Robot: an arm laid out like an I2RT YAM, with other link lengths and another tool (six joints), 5 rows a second.
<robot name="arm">
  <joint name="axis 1" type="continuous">
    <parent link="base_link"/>
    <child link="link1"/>
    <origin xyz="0 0 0.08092" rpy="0 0 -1.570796"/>
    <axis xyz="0 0 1"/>
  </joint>
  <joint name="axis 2" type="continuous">
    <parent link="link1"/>
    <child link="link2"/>
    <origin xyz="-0.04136 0.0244 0.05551" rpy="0 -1.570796 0"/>
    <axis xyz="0 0 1"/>
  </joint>
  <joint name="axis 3" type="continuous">
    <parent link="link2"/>
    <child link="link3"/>
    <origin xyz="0 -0.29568 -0.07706" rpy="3.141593 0 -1.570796"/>
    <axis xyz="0 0 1"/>
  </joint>
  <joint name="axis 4" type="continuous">
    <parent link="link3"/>
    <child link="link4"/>
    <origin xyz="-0.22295 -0.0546 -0.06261" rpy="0 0 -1.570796"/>
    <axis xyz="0 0 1"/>
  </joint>
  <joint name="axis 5" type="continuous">
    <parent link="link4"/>
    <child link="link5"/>
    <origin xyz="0.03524 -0.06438 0.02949" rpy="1.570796 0 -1.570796"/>
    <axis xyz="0 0 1"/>
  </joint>
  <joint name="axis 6" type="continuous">
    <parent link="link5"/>
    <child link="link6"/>
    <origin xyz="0.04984 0 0.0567" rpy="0 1.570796 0"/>
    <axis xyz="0 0 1"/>
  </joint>
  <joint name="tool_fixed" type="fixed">
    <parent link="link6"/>
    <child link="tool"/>
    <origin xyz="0.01 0.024 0.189" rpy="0.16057 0 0.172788"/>
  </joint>
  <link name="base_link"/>
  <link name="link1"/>
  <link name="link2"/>
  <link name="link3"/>
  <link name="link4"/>
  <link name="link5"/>
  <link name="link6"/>
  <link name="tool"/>
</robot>
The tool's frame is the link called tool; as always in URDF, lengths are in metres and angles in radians. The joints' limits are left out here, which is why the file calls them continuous.
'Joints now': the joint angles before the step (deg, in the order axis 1, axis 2, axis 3, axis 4, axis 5, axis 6). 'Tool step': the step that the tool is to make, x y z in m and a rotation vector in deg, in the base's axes. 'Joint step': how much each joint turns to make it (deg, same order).
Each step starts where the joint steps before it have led.
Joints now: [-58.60 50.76 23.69 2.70 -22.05 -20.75]
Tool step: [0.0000 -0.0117 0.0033 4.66 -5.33 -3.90]
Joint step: [-0.28 1.84 -0.27 4.03 0.55 8.44]
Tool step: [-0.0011 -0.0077 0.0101 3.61 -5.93 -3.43]
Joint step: [-0.11 0.01 -0.11 3.07 0.61 8.23]
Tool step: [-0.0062 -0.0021 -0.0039 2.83 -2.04 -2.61]
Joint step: [-0.01 -0.63 -0.63 0.06 1.39 4.15]
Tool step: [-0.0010 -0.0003 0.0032 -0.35 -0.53 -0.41]
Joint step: [0.13 -0.59 -0.10 0.24 0.42 0.46]
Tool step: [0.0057 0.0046 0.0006 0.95 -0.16 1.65]
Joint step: [0.05 0.36 0.96 -1.30 -1.72 0.08]
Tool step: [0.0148 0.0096 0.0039 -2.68 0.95 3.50]
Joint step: [3.21 0.39 -0.26 1.56 0.46 -2.37]
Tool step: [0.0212 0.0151 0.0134 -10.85 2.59 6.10]
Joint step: [4.79 0.06 -2.57 6.68 1.16 -9.12]
